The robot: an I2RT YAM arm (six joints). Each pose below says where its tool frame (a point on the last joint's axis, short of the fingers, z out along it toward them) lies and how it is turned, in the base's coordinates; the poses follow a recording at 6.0 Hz.
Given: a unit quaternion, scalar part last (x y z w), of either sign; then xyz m.
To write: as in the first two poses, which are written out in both.
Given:
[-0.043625, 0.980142, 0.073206, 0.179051, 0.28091, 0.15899, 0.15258]
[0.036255, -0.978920, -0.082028, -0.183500, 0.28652, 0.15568, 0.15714]
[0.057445, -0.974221, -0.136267, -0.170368, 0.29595, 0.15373, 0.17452]
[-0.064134, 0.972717, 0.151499, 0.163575, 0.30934, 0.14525, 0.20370]
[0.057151, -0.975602, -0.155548, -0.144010, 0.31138, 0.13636, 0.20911]
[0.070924, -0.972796, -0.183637, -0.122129, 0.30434, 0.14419, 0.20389]
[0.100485, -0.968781, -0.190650, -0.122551, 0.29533, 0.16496, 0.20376]
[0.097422, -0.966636, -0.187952, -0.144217, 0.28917, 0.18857, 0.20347]
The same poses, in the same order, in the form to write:
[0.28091, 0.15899, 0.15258, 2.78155, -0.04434, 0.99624, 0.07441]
[0.28652, 0.15568, 0.15714, 2.77250, -0.03688, 0.99583, 0.08344]
[0.29595, 0.15373, 0.17452, 2.79919, -0.05830, 0.98867, 0.13829]
[0.30934, 0.14525, 0.20370, 2.81297, -0.06501, 0.98600, 0.15357]
[0.31138, 0.13636, 0.20911, 2.85257, -0.05775, 0.98588, 0.15719]
[0.30434, 0.14419, 0.20389, 2.89672, -0.07146, 0.98013, 0.18502]
[0.29533, 0.16496, 0.20376, 2.89587, -0.10125, 0.97614, 0.19210]
[0.28917, 0.18857, 0.20347, 2.85215, -0.09845, 0.97685, 0.18994]

